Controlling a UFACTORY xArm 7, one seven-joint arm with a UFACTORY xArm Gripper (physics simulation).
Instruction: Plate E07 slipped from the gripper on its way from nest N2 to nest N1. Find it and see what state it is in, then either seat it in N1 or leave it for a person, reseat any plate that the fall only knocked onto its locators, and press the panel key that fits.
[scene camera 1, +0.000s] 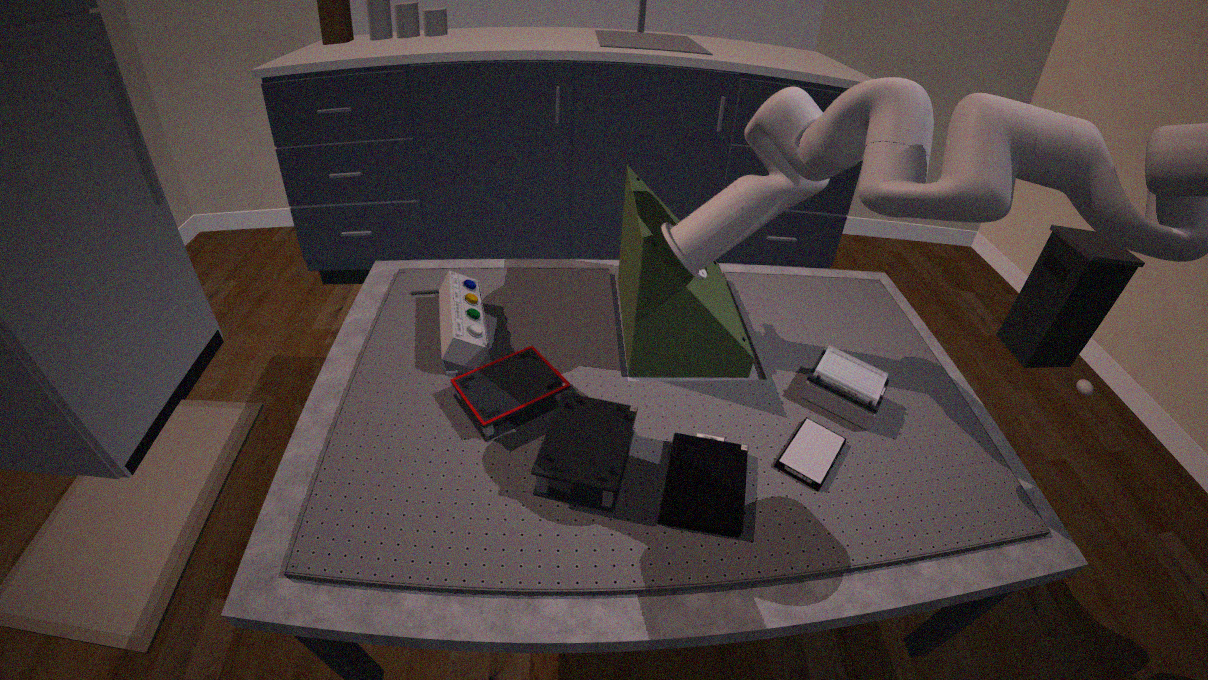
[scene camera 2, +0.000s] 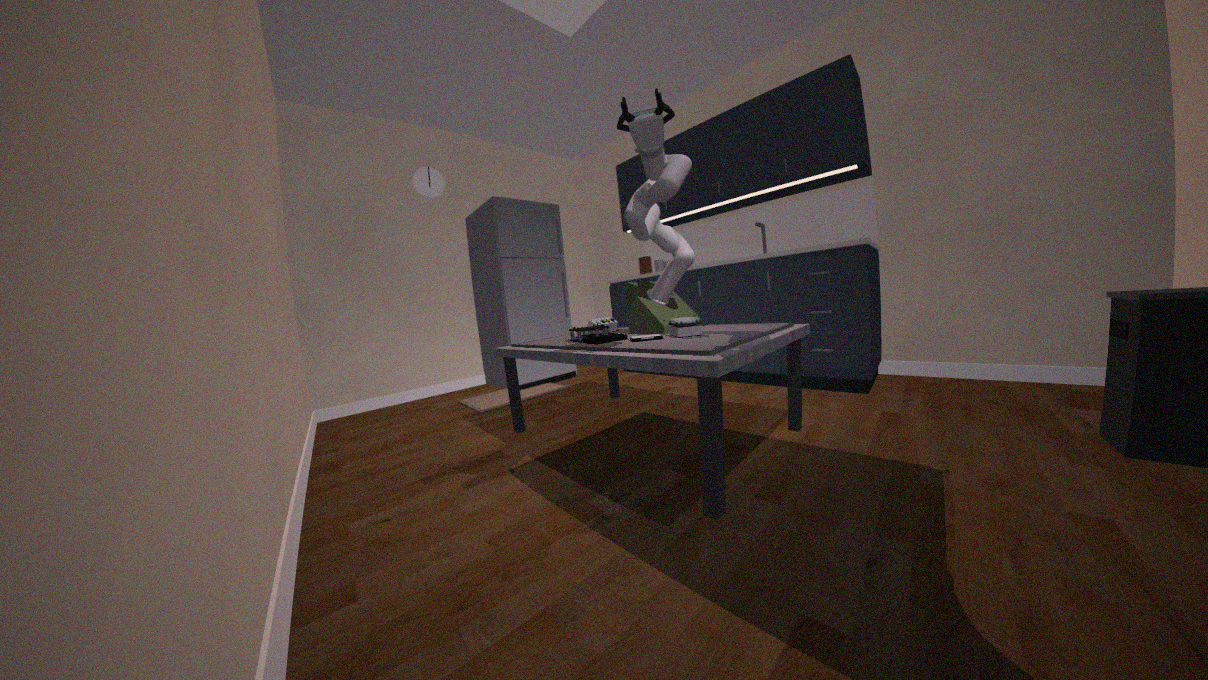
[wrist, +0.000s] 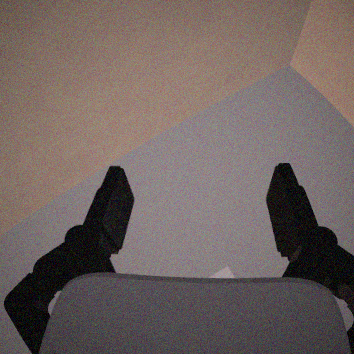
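Seen in the pictures: gripper, fingertip midpoint: (scene camera 2: 639, 95) (wrist: 198, 181); arm's base at its link origin: (scene camera 1: 682, 252) (scene camera 2: 657, 297).
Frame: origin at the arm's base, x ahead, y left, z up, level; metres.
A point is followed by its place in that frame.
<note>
My gripper (scene camera 2: 641, 103) {x 0.590, y 0.635, z 0.545 m} (wrist: 198, 181) {x 0.590, y 0.635, z 0.545 m} is open and empty, pointing up high above the table; it is outside the first scene view. In that view a red-rimmed dark plate-like piece (scene camera 1: 510, 384) {x 0.253, y -0.270, z -0.133 m} lies at the left behind a dark stacked piece (scene camera 1: 586, 446) {x 0.381, y -0.130, z -0.114 m}. A black flat piece (scene camera 1: 705, 484) {x 0.402, y 0.050, z -0.152 m} lies right of the stack. A small pale-topped block (scene camera 1: 811, 451) {x 0.318, y 0.236, z -0.159 m} lies further right. A panel (scene camera 1: 464, 314) {x 0.118, y -0.387, z -0.102 m} with blue, yellow, green and white keys stands at the back left. No labels are legible, so I cannot tell which is E07, N1 or N2, nor how any plate is seated.
A green angled mount (scene camera 1: 683, 337) {x 0.139, y 0.011, z -0.090 m} bears the arm at the table's back middle. A white cylindrical-topped item (scene camera 1: 849, 375) {x 0.165, y 0.330, z -0.118 m} lies at the right. The perforated board (scene camera 1: 405, 540) {x 0.548, y -0.366, z -0.173 m} lies on the table (scene camera 1: 473, 620) {x 0.642, y -0.246, z -0.185 m} (scene camera 2: 625, 361) {x 0.573, y 0.427, z -0.203 m}. A fridge (scene camera 2: 528, 295) and a counter stand beyond.
</note>
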